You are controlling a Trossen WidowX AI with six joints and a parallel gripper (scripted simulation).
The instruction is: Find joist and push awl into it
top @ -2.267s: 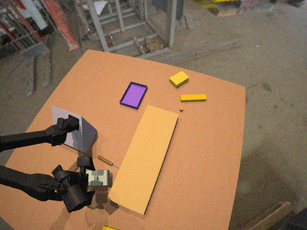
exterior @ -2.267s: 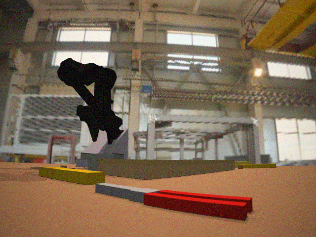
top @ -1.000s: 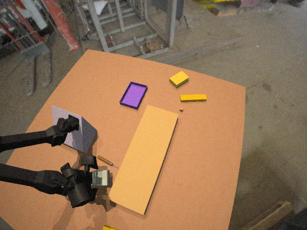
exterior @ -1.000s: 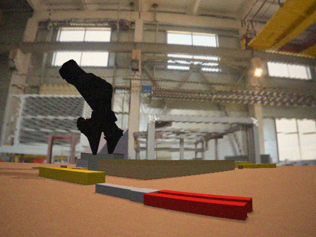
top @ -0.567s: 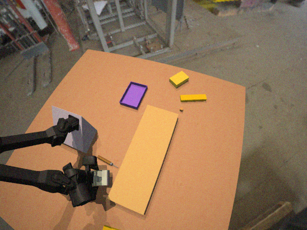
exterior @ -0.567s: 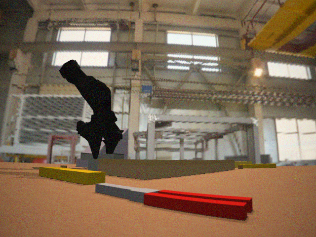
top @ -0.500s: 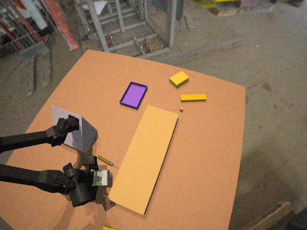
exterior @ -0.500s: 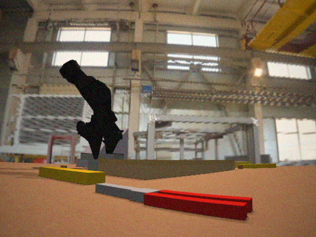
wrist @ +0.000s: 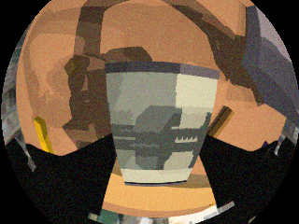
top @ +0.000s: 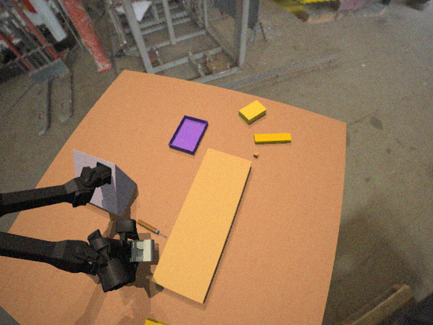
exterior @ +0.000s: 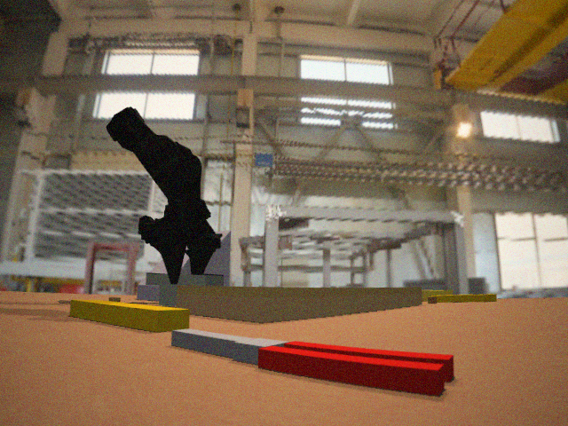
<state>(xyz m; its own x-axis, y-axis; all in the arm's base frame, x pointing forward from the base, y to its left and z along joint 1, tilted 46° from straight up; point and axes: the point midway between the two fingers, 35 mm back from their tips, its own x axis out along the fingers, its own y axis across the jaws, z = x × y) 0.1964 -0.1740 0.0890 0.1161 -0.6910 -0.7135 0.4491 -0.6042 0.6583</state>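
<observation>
My gripper tip is 1 cm short of the awl, 9 cm to the right of it and 3 cm above it. From my gripper tip the other things lie so: stud finder 1 cm ahead, 1 cm to the left, 2 cm below; yellow block 19 cm ahead, 72 cm to the left, 3 cm below; purple tray 4 cm behind, 51 cm to the left, 3 cm below.
</observation>
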